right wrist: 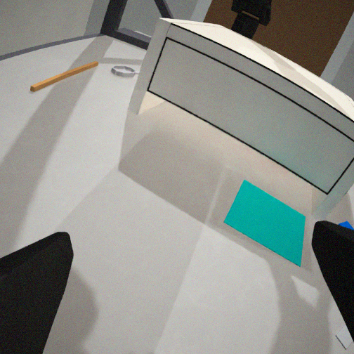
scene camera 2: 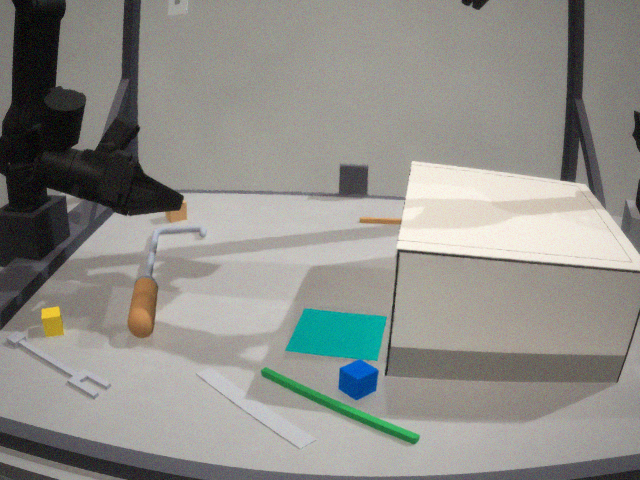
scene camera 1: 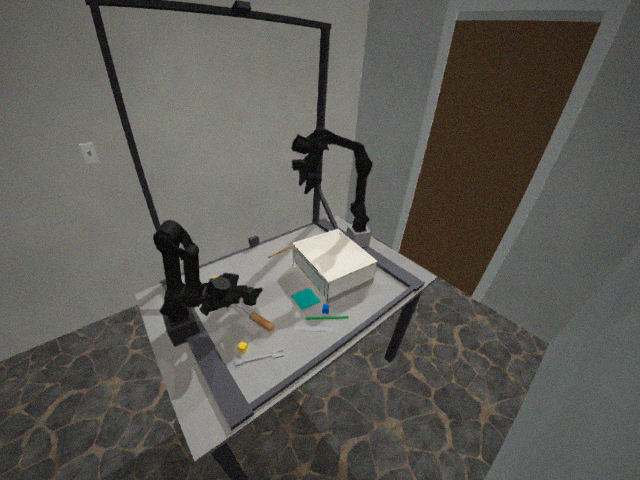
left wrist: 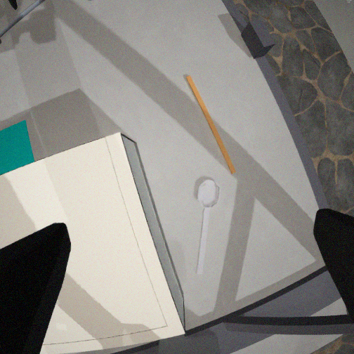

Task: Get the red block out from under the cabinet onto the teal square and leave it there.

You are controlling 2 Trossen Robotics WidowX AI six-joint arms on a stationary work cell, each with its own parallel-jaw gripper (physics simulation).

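Pixels of known places: left gripper, fingertip midpoint: (scene camera 2: 470, 6) (scene camera 1: 302, 189); right gripper, fingertip midpoint: (scene camera 2: 182, 203) (scene camera 1: 254, 287); left arm's base at its link origin: (scene camera 1: 359, 228); right arm's base at its link origin: (scene camera 2: 27, 205) (scene camera 1: 178, 317).
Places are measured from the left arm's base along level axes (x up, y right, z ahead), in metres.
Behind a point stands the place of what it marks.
The red block does not show in any view. The white cabinet (scene camera 1: 348, 258) {x 0.022, y -0.249, z 0.178 m} (scene camera 2: 511, 310) {x -0.030, y -0.339, z 0.205 m} (left wrist: 107, 200) (right wrist: 250, 110) stands on the table, with a low gap under its front panel. The flat teal square (scene camera 1: 306, 298) {x -0.113, y -0.308, z 0.389 m} (scene camera 2: 337, 334) {x -0.113, y -0.311, z 0.391 m} (left wrist: 15, 147) (right wrist: 270, 222) lies bare on the table beside the cabinet's open front. My right gripper (scene camera 1: 258, 294) {x -0.004, y -0.293, z 0.603 m} (scene camera 2: 178, 200) {x -0.004, y -0.293, z 0.603 m} (right wrist: 194, 241) is open and empty, low over the table at the picture's left, pointing toward the cabinet. My left gripper (scene camera 1: 306, 187) {x 0.260, y 0.001, z 0.324 m} (scene camera 2: 474, 3) {x 0.260, y 0.001, z 0.324 m} (left wrist: 194, 230) is open and empty, high above the table and the cabinet.
A blue cube (scene camera 1: 325, 308) {x -0.088, y -0.404, z 0.336 m} (scene camera 2: 358, 379) {x -0.089, y -0.414, z 0.327 m} and a green stick (scene camera 1: 327, 317) {x -0.107, y -0.436, z 0.338 m} (scene camera 2: 338, 405) {x -0.106, y -0.438, z 0.335 m} lie near the teal square. A wooden-handled hook tool (scene camera 1: 262, 320) {x -0.079, y -0.401, z 0.594 m} (scene camera 2: 143, 304) {x -0.078, y -0.412, z 0.577 m}, a yellow block (scene camera 1: 242, 347) {x -0.088, y -0.493, z 0.681 m} (scene camera 2: 52, 321) {x -0.094, y -0.490, z 0.669 m} and a grey fork (scene camera 2: 56, 364) {x -0.108, y -0.537, z 0.616 m} lie farther left. A spoon (left wrist: 208, 193) lies beside the cabinet.
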